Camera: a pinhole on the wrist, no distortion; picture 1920 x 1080 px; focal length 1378.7 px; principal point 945.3 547.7 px. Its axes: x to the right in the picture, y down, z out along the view. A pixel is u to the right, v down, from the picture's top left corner.
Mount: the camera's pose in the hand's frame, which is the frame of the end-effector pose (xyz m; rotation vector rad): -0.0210 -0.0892 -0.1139 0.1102 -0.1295 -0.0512
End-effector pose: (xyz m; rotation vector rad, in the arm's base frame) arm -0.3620 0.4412 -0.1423 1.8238 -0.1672 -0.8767
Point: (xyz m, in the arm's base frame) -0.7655 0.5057 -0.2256
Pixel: 182.1 198.4
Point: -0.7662 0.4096 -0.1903
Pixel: 385.3 497.4
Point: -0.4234 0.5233 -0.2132
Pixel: 759.0 372.3
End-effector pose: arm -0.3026 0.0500 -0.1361 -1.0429 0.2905 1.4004
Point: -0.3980 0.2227 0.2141
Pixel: 726.0 676.3
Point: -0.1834 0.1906 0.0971
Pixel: 1024.3 83.1
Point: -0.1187 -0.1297 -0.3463
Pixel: behind the camera
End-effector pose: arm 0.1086 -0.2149 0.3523 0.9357 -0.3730 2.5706
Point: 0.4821 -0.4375 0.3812
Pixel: 224.4 1036.5
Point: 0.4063 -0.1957 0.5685
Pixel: 1000.7 439.4
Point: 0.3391 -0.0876 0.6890
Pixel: 1498.1 212.9
